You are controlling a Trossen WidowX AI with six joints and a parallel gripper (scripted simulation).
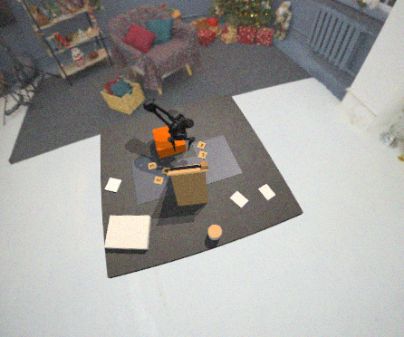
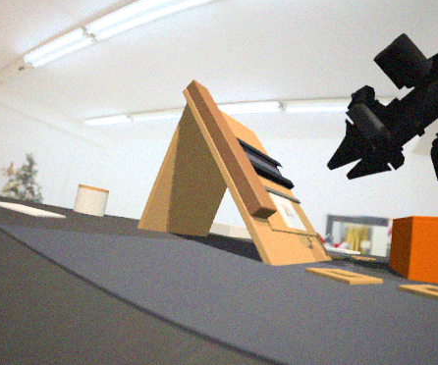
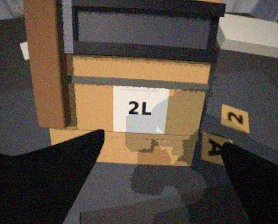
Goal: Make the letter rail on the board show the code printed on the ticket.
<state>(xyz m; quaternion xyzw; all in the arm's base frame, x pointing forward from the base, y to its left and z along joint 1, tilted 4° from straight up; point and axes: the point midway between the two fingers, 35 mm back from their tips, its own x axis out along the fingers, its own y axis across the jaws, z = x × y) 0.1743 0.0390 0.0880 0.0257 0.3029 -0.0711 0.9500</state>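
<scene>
Right now the white ticket is 8 cm ahead of my gripper tip, 1 cm to the left of it and 7 cm below it. Round my gripper tip: small cylinder 55 cm ahead, 12 cm to the left, 12 cm below.
</scene>
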